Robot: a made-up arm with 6 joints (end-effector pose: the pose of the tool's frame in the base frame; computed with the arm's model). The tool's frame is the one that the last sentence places.
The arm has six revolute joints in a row. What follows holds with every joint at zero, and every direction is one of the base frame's.
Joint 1 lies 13.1 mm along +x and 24 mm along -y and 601.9 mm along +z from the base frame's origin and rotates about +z.
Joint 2 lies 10.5 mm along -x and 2.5 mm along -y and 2.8 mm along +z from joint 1 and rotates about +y.
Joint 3 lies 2.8 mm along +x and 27.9 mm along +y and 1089.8 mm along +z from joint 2 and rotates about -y.
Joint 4 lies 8.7 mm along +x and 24.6 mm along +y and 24.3 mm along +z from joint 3 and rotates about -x.
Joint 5 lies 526.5 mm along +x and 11.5 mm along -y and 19.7 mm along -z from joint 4 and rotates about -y.
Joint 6 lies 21 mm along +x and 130.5 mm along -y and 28.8 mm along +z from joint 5 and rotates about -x.
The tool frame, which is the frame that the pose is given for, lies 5.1 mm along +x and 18.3 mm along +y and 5.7 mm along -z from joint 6; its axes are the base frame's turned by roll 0.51, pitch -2.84 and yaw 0.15 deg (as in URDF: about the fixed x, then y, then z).
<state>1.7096 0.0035 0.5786 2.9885 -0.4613 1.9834</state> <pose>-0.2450 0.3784 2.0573 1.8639 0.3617 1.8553</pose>
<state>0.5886 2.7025 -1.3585 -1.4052 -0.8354 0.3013</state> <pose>0.1404 0.1281 0.1306 0.3267 -1.4778 1.8147</pose>
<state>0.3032 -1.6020 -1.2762 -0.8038 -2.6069 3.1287</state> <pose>-0.5112 -0.2051 0.6157 0.8940 1.2774 -2.5071</pose>
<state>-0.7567 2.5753 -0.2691 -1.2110 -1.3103 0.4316</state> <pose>0.0477 0.0028 -0.3749 -1.9074 -1.4446 0.3237</pose>
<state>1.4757 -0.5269 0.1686 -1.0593 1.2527 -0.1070</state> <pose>0.0243 -0.1336 1.8220 2.2024 -0.5049 0.5415</pose>
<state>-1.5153 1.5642 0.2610 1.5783 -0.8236 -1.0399</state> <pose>0.1301 -1.4000 0.0866 0.2625 1.8740 -1.4368</pose>
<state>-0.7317 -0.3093 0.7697 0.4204 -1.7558 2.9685</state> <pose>-0.1496 -0.0363 2.1587 -2.1838 1.5511 0.8099</pose>
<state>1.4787 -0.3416 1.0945 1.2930 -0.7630 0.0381</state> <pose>-0.0220 -0.4554 2.2153 -0.0739 -0.8320 0.2225</pose>
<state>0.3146 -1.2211 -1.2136 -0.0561 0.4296 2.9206</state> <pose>-0.4157 -0.2812 1.0188 -2.7204 -0.4920 -0.4769</pose>
